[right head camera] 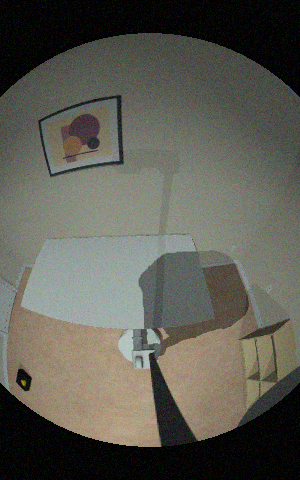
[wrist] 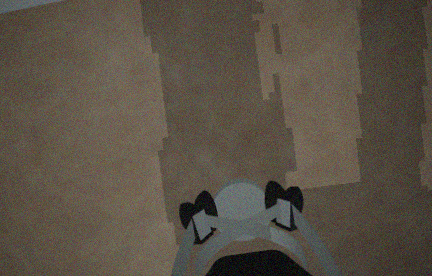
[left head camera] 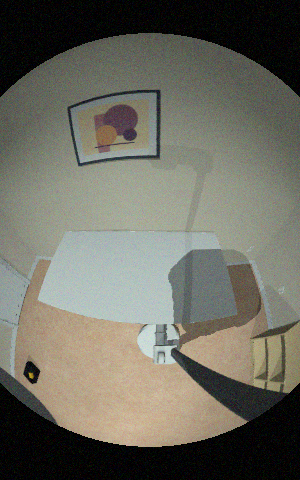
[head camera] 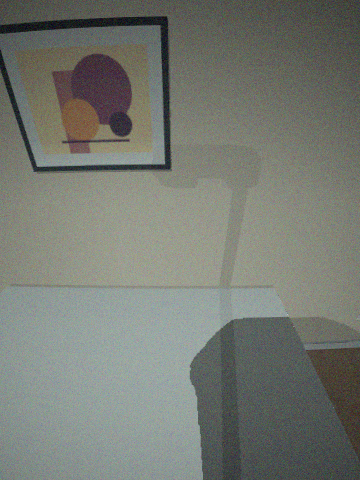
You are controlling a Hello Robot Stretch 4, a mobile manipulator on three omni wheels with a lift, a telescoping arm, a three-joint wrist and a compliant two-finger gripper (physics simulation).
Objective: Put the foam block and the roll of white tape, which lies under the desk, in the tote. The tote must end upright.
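Frame: origin at the robot's base, x left, y up, z ahead, level; metres.
Where they show: gripper, fingertip midpoint: (wrist: pixel 239 201).
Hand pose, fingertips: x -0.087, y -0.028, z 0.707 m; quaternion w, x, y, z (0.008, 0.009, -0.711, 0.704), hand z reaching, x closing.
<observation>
Each offset is from my fingertips to the centre of the thing. "spot": to the spot under its first point. Level surfaces: height alone.
The roll of white tape @(dx +0.000, dy +0.012, dz -0.003 m) (wrist: pixel 241 202) shows in the wrist view as a pale round disc at the lower middle, between the fingertips. My gripper (wrist: pixel 239 201) is shut on it, with a dark pad against each side. The head views do not show the gripper or the tape; the white desk @(dy +0.720 m) (head camera: pixel 100 380) (left head camera: pixel 115 275) (right head camera: pixel 90 280) hides the area beneath it. A small black box (left head camera: pixel 28 366) (right head camera: pixel 20 375), which looks like the tote, stands upright on the floor at the lower left. A yellow thing (left head camera: pixel 31 374) (right head camera: pixel 23 382), seemingly the foam block, lies in it.
A wooden shelf unit @(spot: dx -1.213, dy +0.079, dz -1.092 m) (left head camera: pixel 259 345) (right head camera: pixel 248 350) stands at the lower right. My arm (left head camera: pixel 160 334) (right head camera: pixel 140 340) reaches under the desk's front edge above a white round shape (left head camera: pixel 145 342) (right head camera: pixel 126 345). A framed picture (head camera: pixel 95 100) hangs on the wall behind the desk.
</observation>
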